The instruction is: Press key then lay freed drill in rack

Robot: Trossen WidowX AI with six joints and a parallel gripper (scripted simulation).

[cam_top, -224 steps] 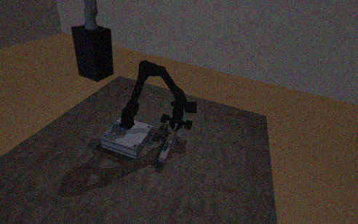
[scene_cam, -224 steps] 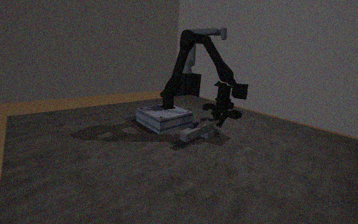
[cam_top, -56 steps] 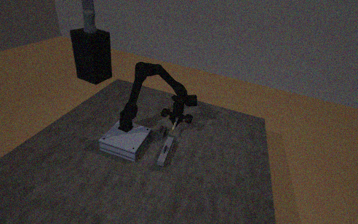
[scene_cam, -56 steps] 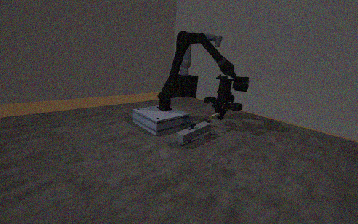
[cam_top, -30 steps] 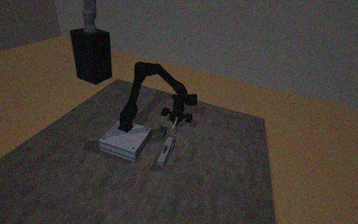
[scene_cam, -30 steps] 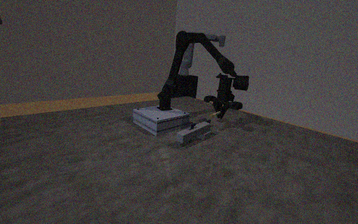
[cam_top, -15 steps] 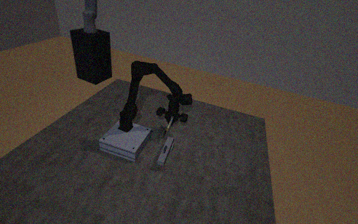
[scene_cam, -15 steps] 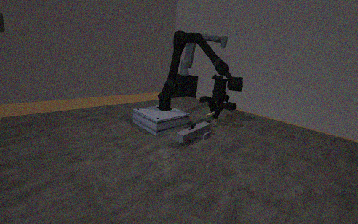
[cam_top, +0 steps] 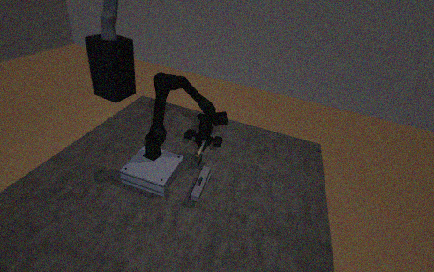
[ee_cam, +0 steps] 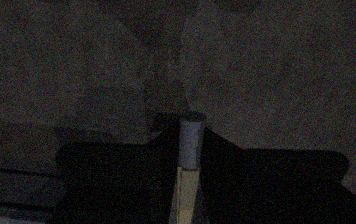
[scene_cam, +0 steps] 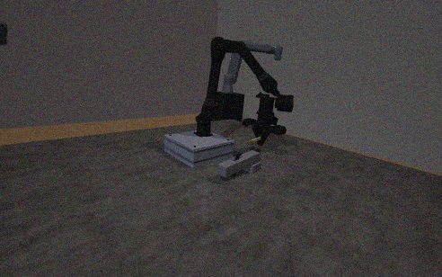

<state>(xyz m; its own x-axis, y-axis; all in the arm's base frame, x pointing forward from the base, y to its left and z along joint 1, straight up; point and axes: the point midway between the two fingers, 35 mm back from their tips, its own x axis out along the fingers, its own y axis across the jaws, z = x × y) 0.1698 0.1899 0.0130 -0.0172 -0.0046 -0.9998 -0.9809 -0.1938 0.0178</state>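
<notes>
The drill is 1 cm ahead of my gripper tip, 4 cm to the right of it and 3 cm above it. Also, from my gripper tip: dark key 11 cm ahead, 22 cm to the right; then grey fixture block 10 cm ahead, 19 cm to the right, 1 cm below.
</notes>
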